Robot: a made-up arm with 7 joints. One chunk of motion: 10 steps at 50 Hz.
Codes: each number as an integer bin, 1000 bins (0 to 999) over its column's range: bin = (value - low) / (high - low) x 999, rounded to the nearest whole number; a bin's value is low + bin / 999 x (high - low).
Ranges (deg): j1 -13..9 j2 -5..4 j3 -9..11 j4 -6..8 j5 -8..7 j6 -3..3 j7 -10..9
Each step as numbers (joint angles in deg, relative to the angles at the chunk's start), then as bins.
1 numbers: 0.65 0.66 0.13 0.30 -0.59 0.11 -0.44
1 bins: 620 628 456 450 494 518 503
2 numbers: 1.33 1.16 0.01 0.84 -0.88 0.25 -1.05
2 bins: 651 684 450 488 474 541 471
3 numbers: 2.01 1.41 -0.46 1.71 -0.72 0.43 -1.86
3 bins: 682 712 427 550 485 571 428
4 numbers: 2.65 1.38 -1.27 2.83 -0.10 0.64 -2.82
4 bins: 711 708 386 630 526 606 378
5 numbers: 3.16 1.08 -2.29 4.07 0.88 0.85 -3.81
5 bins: 734 675 335 719 591 641 325
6 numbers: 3.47 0.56 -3.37 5.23 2.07 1.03 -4.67
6 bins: 748 617 281 801 671 671 280
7 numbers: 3.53 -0.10 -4.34 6.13 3.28 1.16 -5.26
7 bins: 751 544 233 866 751 693 249
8 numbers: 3.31 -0.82 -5.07 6.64 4.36 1.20 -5.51
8 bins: 741 464 196 902 823 699 236
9 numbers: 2.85 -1.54 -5.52 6.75 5.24 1.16 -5.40
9 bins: 720 384 174 910 882 693 242
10 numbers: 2.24 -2.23 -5.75 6.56 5.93 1.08 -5.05
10 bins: 692 307 162 896 928 679 260
